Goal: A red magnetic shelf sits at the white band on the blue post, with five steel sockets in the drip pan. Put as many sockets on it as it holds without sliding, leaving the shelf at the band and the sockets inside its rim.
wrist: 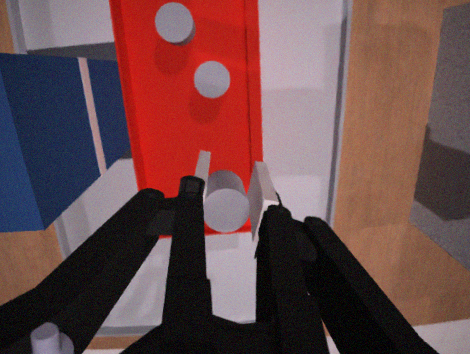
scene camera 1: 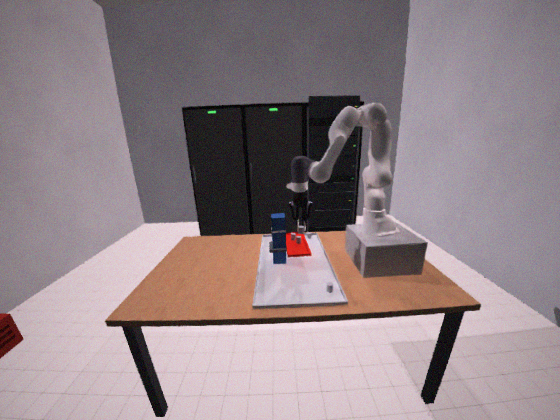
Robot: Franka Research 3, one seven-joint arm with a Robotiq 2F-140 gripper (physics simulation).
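Observation:
The red shelf extends to the right of the blue post. A white band crosses the post; whether the shelf is level with it is hard to tell. Two grey sockets stand upright on the shelf: one farther back and one nearer. My gripper points down, shut on a third socket, held upright above the shelf near its front end. Another socket stands in the pan's front right corner.
The drip pan lies on the wooden table, below the shelf and post. The arm's grey pedestal stands to the right. Dark cabinets stand behind. A small pale cylinder shows at the wrist view's lower left.

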